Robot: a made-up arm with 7 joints. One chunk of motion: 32 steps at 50 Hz.
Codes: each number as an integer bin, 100 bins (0 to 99) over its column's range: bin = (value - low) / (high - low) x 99, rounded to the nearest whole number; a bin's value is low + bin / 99 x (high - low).
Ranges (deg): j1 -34..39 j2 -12..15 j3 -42..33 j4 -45..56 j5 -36..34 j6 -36..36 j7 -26..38
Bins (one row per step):
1: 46 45 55 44 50 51 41
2: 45 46 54 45 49 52 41
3: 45 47 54 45 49 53 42
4: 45 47 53 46 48 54 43
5: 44 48 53 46 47 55 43
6: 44 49 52 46 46 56 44
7: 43 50 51 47 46 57 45
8: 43 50 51 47 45 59 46
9: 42 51 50 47 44 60 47
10: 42 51 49 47 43 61 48
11: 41 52 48 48 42 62 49
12: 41 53 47 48 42 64 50
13: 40 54 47 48 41 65 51
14: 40 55 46 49 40 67 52
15: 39 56 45 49 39 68 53
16: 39 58 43 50 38 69 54
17: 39 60 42 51 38 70 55
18: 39 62 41 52 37 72 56
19: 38 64 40 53 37 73 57
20: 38 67 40 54 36 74 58
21: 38 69 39 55 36 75 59
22: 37 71 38 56 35 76 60
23: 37 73 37 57 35 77 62
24: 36 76 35 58 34 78 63
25: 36 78 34 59 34 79 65
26: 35 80 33 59 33 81 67
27: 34 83 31 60 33 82 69
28: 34 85 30 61 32 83 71
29: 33 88 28 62 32 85 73
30: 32 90 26 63 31 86 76
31: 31 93 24 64 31 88 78
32: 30 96 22 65 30 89 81
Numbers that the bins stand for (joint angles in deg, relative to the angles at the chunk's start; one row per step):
1: -0.08 0.27 -0.33 -0.11 -0.65 1.09 0.51
2: -0.82 0.55 -1.09 0.91 -1.35 1.82 0.51
3: -0.82 0.82 -1.09 0.91 -1.35 2.55 1.15
4: -0.82 0.82 -1.85 1.93 -2.06 3.27 1.80
5: -1.56 1.09 -1.85 1.93 -2.77 4.00 1.80
6: -1.56 1.36 -2.61 1.93 -3.47 4.73 2.44
7: -2.29 1.64 -3.36 2.95 -3.47 5.45 3.09
8: -2.29 1.64 -3.36 2.95 -4.18 6.91 3.74
9: -3.03 1.91 -4.12 2.95 -4.89 7.64 4.38
10: -3.03 1.91 -4.88 2.95 -5.60 8.36 5.03
11: -3.77 2.18 -5.64 3.97 -6.30 9.09 5.68
12: -3.77 2.45 -6.39 3.97 -6.30 10.55 6.32
13: -4.51 2.73 -6.39 3.97 -7.01 11.27 6.97
14: -4.51 3.00 -7.15 4.99 -7.72 12.73 7.62
15: -5.24 3.27 -7.91 4.99 -8.42 13.45 8.26
16: -5.24 3.82 -9.42 6.01 -9.13 14.18 8.91
17: -5.24 4.36 -10.18 7.03 -9.13 14.91 9.56
18: -5.24 4.91 -10.94 8.05 -9.84 16.36 10.20
19: -5.98 5.45 -11.70 9.07 -9.84 17.09 10.85
20: -5.98 6.27 -11.70 10.09 -10.55 17.82 11.49
21: -5.98 6.82 -12.45 11.11 -10.55 18.55 12.14
22: -6.72 7.36 -13.21 12.13 -11.25 19.27 12.79
23: -6.72 7.91 -13.97 13.15 -11.25 20.00 14.08
24: -7.45 8.73 -15.48 14.17 -11.96 20.73 14.73
25: -7.45 9.27 -16.24 15.19 -11.96 21.45 16.02
26: -8.19 9.82 -17.00 15.19 -12.67 22.91 17.31
27: -8.93 10.64 -18.52 16.21 -12.67 23.64 18.61
28: -8.93 11.18 -19.27 17.23 -13.37 24.36 19.90
29: -9.67 12.00 -20.79 18.25 -13.37 25.82 21.19
30: -10.40 12.55 -22.30 19.27 -14.08 26.55 23.13
31: -11.14 13.36 -23.82 20.29 -14.08 28.00 24.42
32: -11.88 14.18 -25.33 21.31 -14.79 28.73 26.36

